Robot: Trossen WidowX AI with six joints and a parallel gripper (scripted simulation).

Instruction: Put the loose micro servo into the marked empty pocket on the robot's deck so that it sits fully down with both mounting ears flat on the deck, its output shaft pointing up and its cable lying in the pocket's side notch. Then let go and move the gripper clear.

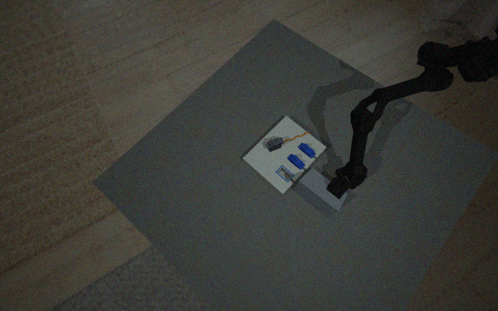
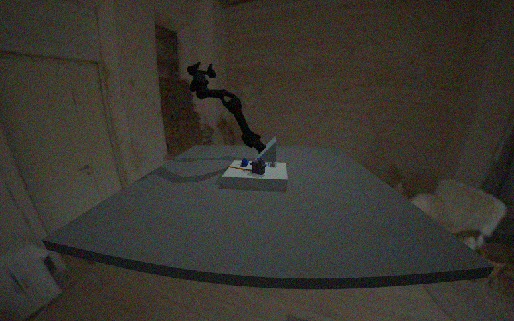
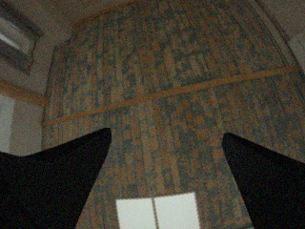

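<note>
The white deck lies 62 cm below my gripper tip, 41 cm ahead of it and 37 cm to the left of it.
</note>
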